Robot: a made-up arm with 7 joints. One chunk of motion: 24 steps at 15 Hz.
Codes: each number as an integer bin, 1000 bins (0 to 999) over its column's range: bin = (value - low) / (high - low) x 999, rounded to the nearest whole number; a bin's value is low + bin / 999 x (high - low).
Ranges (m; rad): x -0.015..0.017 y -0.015..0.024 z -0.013..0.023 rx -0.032..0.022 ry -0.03..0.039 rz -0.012..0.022
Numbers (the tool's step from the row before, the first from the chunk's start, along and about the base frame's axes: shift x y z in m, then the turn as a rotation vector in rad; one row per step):
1: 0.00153 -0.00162 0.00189 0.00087 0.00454 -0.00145
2: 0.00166 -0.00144 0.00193 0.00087 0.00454 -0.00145
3: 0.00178 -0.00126 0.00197 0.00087 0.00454 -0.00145
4: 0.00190 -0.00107 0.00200 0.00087 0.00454 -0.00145
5: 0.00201 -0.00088 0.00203 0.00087 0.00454 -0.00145
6: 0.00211 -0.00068 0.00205 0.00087 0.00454 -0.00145
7: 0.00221 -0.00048 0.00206 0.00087 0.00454 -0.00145
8: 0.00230 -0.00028 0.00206 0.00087 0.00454 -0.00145
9: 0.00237 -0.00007 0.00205 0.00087 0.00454 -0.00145
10: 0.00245 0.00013 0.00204 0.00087 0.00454 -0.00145
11: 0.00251 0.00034 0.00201 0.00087 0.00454 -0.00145
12: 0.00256 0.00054 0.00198 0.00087 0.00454 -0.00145
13: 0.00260 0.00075 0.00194 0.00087 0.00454 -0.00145
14: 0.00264 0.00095 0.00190 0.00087 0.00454 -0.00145
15: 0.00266 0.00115 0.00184 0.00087 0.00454 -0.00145
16: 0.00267 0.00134 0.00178 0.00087 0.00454 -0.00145
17: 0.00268 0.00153 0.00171 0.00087 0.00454 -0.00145
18: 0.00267 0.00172 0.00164 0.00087 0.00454 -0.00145
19: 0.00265 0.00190 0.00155 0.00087 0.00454 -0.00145
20: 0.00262 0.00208 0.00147 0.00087 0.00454 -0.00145
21: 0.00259 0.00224 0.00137 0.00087 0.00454 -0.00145
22: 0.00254 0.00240 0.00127 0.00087 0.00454 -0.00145
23: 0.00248 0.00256 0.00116 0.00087 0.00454 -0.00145
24: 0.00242 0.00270 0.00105 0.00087 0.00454 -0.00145
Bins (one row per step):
1: 516 343 413 608 500 310
2: 520 347 414 608 500 310
3: 524 352 415 608 500 310
4: 528 357 416 608 500 310
5: 531 362 417 608 500 310
6: 534 367 418 608 500 310
7: 537 372 418 608 500 310
8: 540 377 418 608 500 310
9: 542 382 418 608 500 310
10: 545 388 417 608 500 310
11: 547 393 417 608 500 310
12: 548 398 416 608 500 310
13: 549 403 415 608 500 310
14: 551 409 413 608 500 310
15: 551 414 412 608 500 310
16: 552 419 410 608 500 310
17: 552 423 408 608 500 310
18: 552 428 406 608 500 310
19: 551 433 404 608 500 310
20: 550 438 402 608 500 310
21: 549 442 399 608 500 310
22: 548 446 396 608 500 310
23: 546 450 393 608 500 310
24: 544 453 390 608 500 310

